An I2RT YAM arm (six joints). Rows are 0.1 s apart.
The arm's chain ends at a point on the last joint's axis. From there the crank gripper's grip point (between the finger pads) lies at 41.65 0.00 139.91 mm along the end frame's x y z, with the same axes.
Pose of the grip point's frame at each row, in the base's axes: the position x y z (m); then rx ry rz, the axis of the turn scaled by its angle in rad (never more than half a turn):
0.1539, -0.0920, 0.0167, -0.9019, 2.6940, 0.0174
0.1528, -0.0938, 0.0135, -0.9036, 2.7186, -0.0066
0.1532, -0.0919, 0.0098, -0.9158, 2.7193, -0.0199
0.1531, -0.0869, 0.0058, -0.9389, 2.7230, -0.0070
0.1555, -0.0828, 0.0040, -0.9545, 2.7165, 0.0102
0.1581, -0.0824, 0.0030, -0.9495, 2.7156, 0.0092
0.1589, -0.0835, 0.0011, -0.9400, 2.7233, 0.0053
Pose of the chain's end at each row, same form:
0.1467, -0.0823, 0.1622, -0.9019, 2.6940, 0.0174
0.1483, -0.0808, 0.1588, -0.9036, 2.7186, -0.0066
0.1487, -0.0773, 0.1550, -0.9158, 2.7193, -0.0199
0.1503, -0.0728, 0.1511, -0.9389, 2.7230, -0.0070
0.1528, -0.0702, 0.1494, -0.9545, 2.7165, 0.0102
0.1551, -0.0698, 0.1484, -0.9495, 2.7156, 0.0092
0.1565, -0.0705, 0.1465, -0.9400, 2.7233, 0.0053

